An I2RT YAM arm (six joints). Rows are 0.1 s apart.
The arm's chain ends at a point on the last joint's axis. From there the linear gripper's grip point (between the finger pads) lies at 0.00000 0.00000 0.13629 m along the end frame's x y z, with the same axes.
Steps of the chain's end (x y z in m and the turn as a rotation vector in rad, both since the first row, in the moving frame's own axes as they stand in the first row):
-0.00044, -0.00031, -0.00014, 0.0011, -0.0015, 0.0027
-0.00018, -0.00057, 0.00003, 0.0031, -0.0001, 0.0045
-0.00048, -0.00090, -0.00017, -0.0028, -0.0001, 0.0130
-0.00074, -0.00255, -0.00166, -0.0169, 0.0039, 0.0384
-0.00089, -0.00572, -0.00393, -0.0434, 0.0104, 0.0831
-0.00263, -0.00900, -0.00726, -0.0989, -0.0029, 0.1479
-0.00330, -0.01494, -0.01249, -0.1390, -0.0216, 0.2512
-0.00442, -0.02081, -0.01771, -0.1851, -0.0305, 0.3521
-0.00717, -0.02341, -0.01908, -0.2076, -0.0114, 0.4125
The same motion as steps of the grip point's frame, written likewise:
-0.00064, -0.00046, -0.00014, 0.0011, -0.0015, 0.0027
-0.00019, -0.00099, 0.00003, 0.0031, -0.0001, 0.0045
-0.00050, -0.00052, -0.00017, -0.0028, -0.0001, 0.0130
-0.00025, -0.00024, -0.00168, -0.0169, 0.0039, 0.0384
0.00028, 0.00025, -0.00407, -0.0434, 0.0104, 0.0831
-0.00402, 0.00438, -0.00793, -0.0989, -0.0029, 0.1479
-0.00857, 0.00338, -0.01383, -0.1390, -0.0216, 0.2512
-0.01285, 0.00303, -0.02008, -0.1851, -0.0305, 0.3521
-0.01440, 0.00357, -0.02197, -0.2076, -0.0114, 0.4125

